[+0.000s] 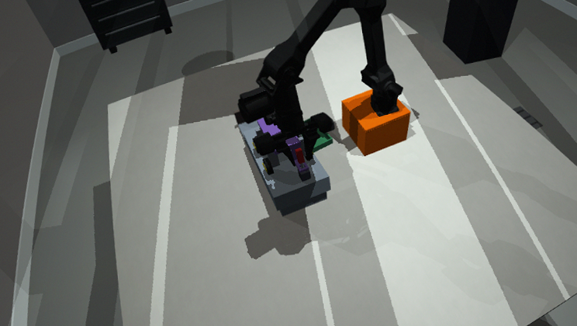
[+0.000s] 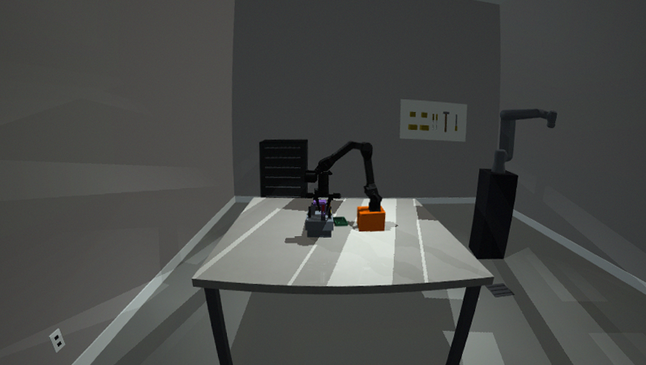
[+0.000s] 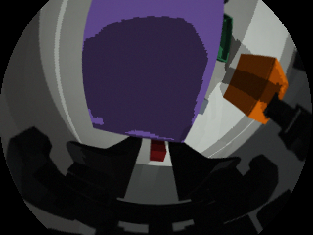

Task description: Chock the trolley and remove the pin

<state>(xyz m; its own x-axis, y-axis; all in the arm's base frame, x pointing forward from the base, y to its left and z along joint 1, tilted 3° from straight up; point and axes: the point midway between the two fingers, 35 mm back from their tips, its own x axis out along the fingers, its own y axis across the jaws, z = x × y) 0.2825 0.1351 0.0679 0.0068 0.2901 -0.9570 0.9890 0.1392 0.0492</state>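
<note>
Now: gripper tip 200 mm to the left of the yellow chock, 50 mm above it and 10 mm past it. From my gripper tip the other things lie so: grey ramp: 100 mm to the right, 80 mm below, 30 mm ahead; then trolley: 100 mm to the right, 30 mm ahead, 20 mm below; then red-headed stop pin: right at my gripper tip.
</note>
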